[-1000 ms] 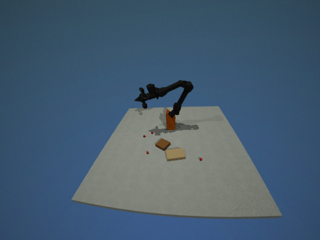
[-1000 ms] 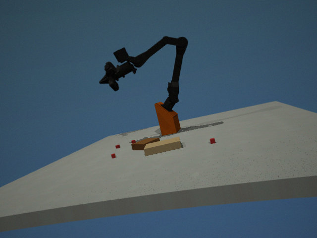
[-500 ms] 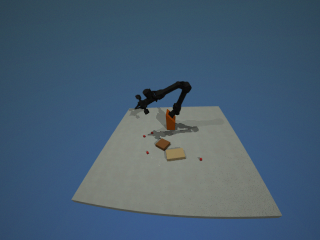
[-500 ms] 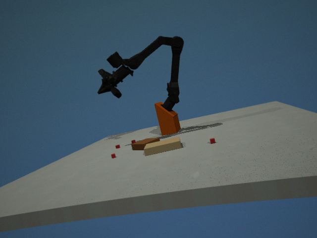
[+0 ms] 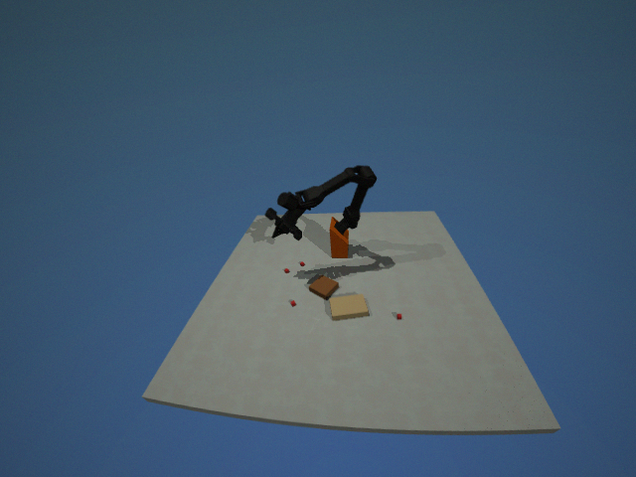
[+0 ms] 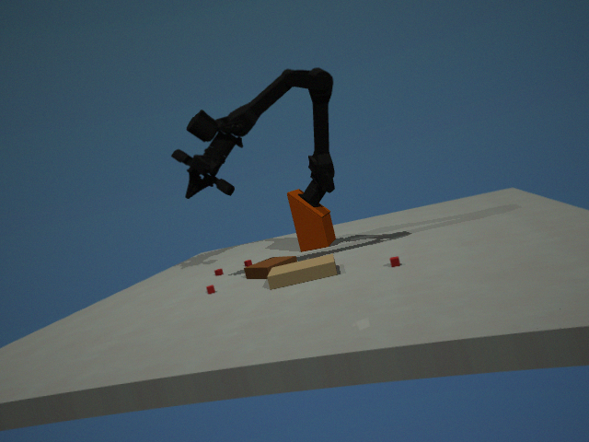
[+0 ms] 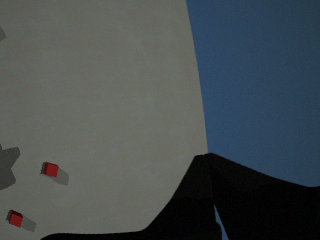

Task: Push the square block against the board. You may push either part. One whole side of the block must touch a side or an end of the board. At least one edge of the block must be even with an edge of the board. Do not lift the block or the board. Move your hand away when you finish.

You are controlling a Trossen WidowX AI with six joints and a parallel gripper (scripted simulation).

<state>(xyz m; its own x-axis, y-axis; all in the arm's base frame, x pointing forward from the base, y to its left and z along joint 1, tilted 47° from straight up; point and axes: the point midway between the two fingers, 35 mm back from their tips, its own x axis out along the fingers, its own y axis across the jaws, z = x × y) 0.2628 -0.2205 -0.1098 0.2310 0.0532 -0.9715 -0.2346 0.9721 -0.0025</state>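
My gripper tip is now 5 cm short of the brown square block, 23 cm to the right of it and 22 cm above it. Also, from my gripper tip: tan board (14 cm ahead, 36 cm to the left, 22 cm below).
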